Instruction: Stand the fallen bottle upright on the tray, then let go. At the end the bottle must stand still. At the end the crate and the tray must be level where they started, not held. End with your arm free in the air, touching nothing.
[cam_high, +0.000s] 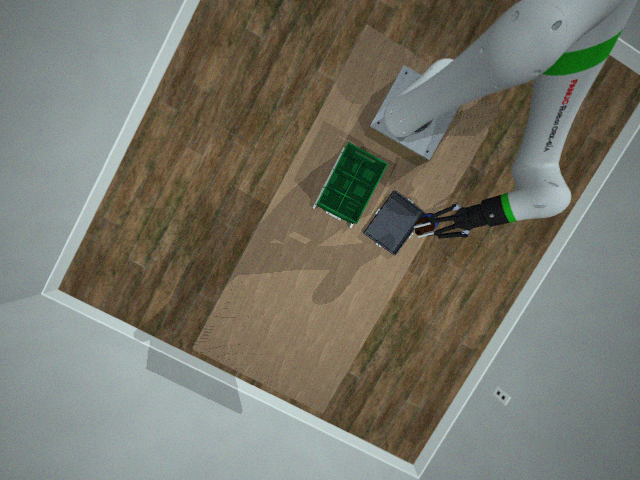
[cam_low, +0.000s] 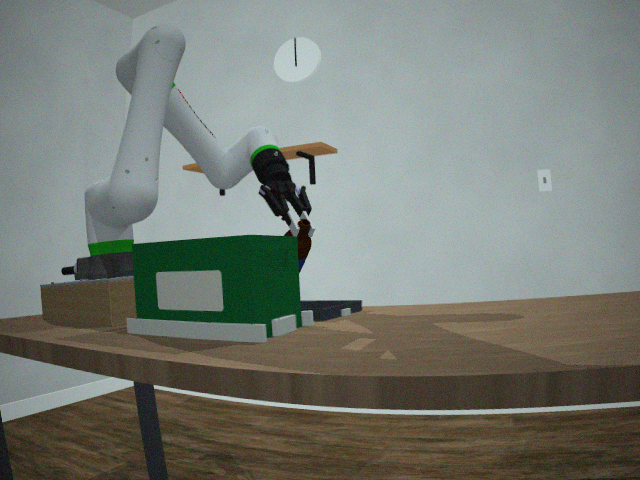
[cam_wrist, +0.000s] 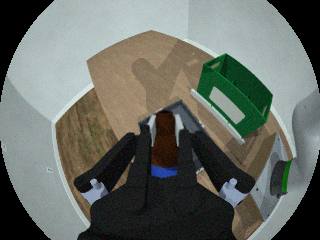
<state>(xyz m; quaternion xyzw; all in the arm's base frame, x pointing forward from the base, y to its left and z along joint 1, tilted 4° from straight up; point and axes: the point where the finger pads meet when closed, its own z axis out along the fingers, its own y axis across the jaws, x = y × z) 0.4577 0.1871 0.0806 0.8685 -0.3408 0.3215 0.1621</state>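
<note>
The bottle is 50 mm below my hand, 20 mm to the left of it and 20 mm behind it. From my hand the other things lie so: green crate (330 mm to the right, 130 mm below, 70 mm behind); then tray (200 mm below, 50 mm to the right).
</note>
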